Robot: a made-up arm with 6 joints. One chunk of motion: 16 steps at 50 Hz.
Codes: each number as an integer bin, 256 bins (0 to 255) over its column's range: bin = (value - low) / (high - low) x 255, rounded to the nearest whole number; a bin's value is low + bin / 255 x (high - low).
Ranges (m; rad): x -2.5..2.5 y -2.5..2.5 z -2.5..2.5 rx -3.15..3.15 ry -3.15..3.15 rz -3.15..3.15
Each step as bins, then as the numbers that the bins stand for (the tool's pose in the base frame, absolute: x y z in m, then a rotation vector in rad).
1 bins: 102 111 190 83 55 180
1 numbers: -0.5000 -0.3235 1.2255 -1.0994 -1.7912 1.2971
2 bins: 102 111 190 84 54 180
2 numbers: -0.5000 -0.3235 1.2255 -1.0747 -1.8159 1.2971
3 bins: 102 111 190 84 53 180
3 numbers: -0.5000 -0.3235 1.2255 -1.0747 -1.8406 1.2971
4 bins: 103 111 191 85 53 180
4 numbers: -0.4804 -0.3235 1.2451 -1.0500 -1.8406 1.2971
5 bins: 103 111 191 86 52 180
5 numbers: -0.4804 -0.3235 1.2451 -1.0253 -1.8653 1.2971
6 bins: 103 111 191 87 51 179
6 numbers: -0.4804 -0.3235 1.2451 -1.0006 -1.8900 1.2724
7 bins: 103 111 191 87 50 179
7 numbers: -0.4804 -0.3235 1.2451 -1.0006 -1.9147 1.2724
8 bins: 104 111 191 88 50 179
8 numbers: -0.4608 -0.3235 1.2451 -0.9759 -1.9147 1.2724
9 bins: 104 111 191 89 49 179
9 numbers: -0.4608 -0.3235 1.2451 -0.9512 -1.9394 1.2724
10 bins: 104 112 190 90 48 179
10 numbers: -0.4608 -0.3039 1.2255 -0.9265 -1.9641 1.2724
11 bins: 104 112 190 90 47 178
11 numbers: -0.4608 -0.3039 1.2255 -0.9265 -1.9888 1.2476
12 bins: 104 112 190 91 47 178
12 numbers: -0.4608 -0.3039 1.2255 -0.9018 -1.9888 1.2476
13 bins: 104 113 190 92 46 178
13 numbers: -0.4608 -0.2843 1.2255 -0.8771 -2.0135 1.2476
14 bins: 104 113 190 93 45 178
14 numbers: -0.4608 -0.2843 1.2255 -0.8524 -2.0382 1.2476
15 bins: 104 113 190 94 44 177
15 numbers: -0.4608 -0.2843 1.2255 -0.8276 -2.0629 1.2229
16 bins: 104 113 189 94 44 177
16 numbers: -0.4608 -0.2843 1.2059 -0.8276 -2.0629 1.2229
